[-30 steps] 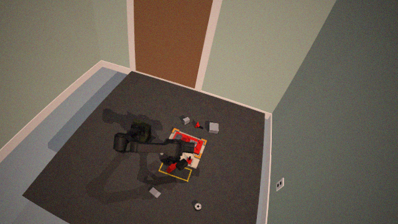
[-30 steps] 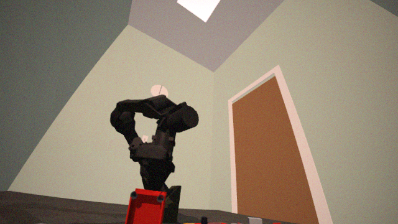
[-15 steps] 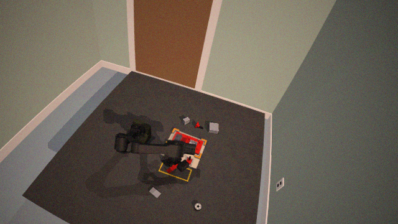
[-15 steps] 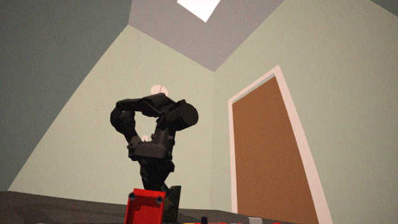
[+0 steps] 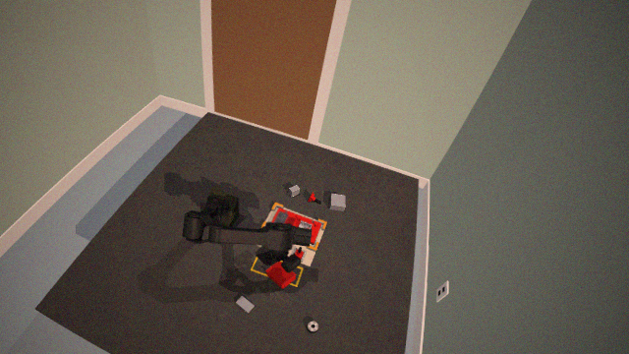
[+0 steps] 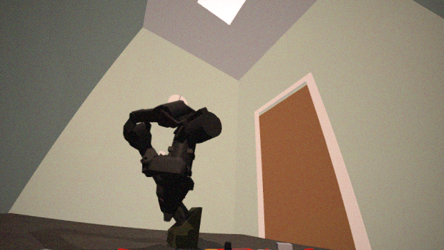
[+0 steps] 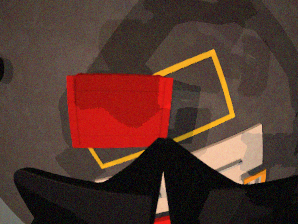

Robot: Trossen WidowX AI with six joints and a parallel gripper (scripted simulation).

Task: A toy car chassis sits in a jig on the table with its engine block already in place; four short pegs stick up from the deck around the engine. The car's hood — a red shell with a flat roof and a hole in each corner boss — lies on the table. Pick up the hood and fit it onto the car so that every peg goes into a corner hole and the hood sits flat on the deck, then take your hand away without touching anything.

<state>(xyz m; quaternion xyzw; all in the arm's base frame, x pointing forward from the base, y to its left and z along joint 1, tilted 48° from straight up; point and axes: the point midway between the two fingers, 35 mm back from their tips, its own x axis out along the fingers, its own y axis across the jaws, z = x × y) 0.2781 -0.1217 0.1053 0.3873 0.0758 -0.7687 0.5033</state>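
Right now my gripper tip is 50 mm above the red hood, 30 mm short of it and 20 mm to the left of it. Round my gripper tip: small wheel (190 mm ahead, 180 mm to the right, 70 mm below); then cream jig plate (190 mm to the left, 70 mm below, 30 mm ahead).
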